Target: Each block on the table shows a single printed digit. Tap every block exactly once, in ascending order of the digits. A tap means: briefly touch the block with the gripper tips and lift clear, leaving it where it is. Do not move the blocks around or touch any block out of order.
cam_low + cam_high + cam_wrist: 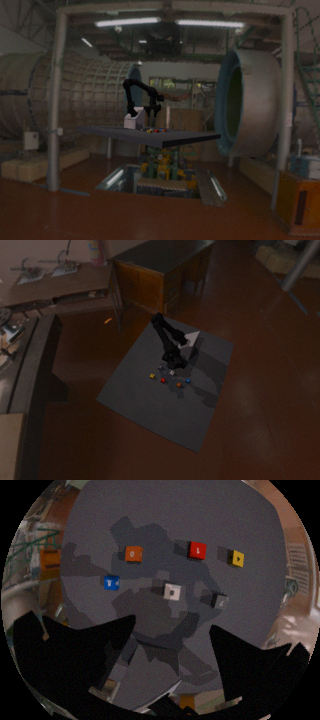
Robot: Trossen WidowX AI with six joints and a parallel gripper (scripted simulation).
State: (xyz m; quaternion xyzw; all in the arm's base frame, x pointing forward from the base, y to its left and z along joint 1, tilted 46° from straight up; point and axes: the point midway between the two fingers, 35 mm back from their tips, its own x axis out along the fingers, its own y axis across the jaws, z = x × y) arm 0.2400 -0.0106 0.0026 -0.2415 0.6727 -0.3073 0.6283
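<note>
Right now my gripper tip is 90 mm short of the orange block, 90 mm to the right of it and 110 mm above it. From my gripper tip the other things lie so: grey block: 110 mm to the right, 110 mm below; then white block: 10 mm ahead, 110 mm below; then red block: 100 mm ahead, 50 mm to the right, 110 mm below.
</note>
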